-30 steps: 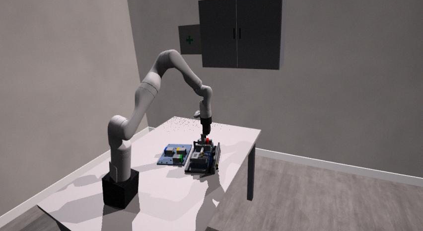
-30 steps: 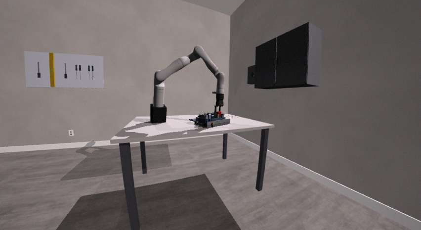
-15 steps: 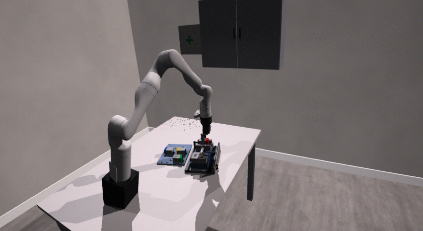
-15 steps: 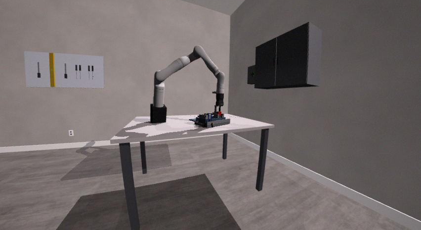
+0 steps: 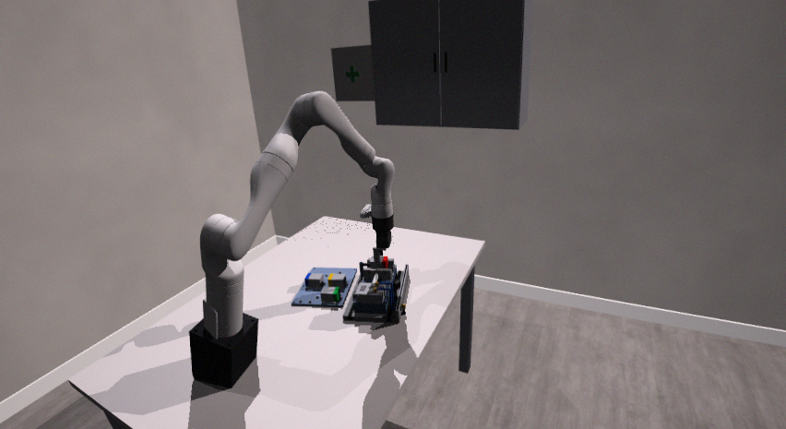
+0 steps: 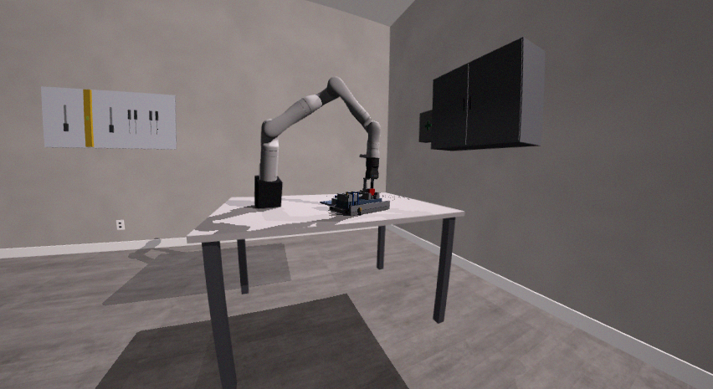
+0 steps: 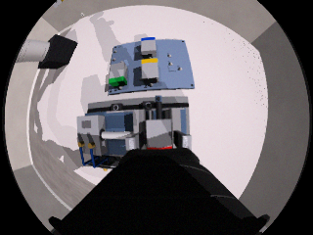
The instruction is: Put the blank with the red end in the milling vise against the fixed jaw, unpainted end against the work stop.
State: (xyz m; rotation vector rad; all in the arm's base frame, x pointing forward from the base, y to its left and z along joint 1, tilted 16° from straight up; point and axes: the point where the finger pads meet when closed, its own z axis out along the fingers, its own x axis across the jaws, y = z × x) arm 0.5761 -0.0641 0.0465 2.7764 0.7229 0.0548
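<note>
Now: the vise 90 mm below my hand, 60 mm behind it and 30 mm to the right of it. Round my hand: rail (110 mm to the right, 100 mm below, 20 mm behind); yellow blank (140 mm to the left, 110 mm below, 90 mm behind); green-ended blank (170 mm behind, 110 mm below, 90 mm to the left).
</note>
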